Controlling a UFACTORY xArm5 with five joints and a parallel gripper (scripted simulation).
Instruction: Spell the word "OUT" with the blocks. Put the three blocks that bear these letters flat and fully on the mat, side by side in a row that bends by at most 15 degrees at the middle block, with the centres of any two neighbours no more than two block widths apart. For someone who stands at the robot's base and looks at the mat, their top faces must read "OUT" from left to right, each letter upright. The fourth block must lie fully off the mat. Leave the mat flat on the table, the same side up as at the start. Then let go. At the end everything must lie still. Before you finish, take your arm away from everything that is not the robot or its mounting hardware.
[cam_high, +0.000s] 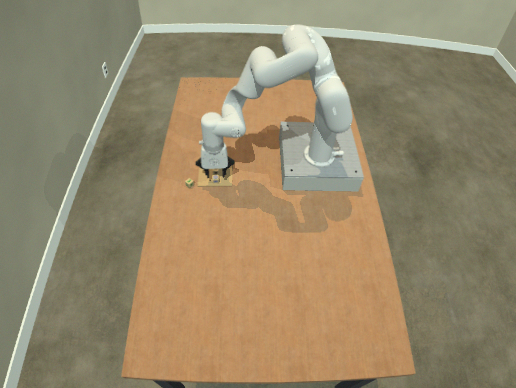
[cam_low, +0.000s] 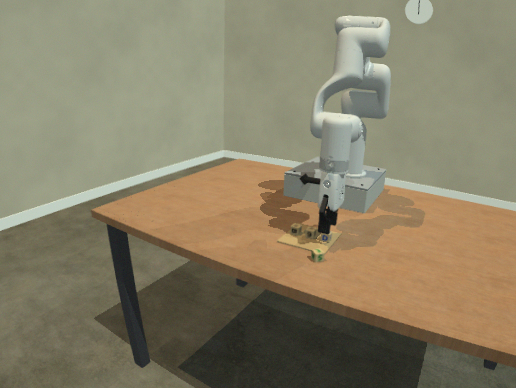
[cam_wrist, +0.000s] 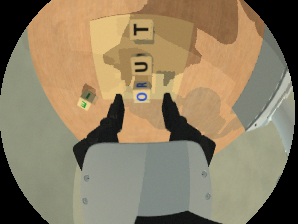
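Right now the U block is 5 cm to the right of my hand and 4 cm below it. The rest, counted from my hand: tan mat: 5 cm to the right, 5 cm below.
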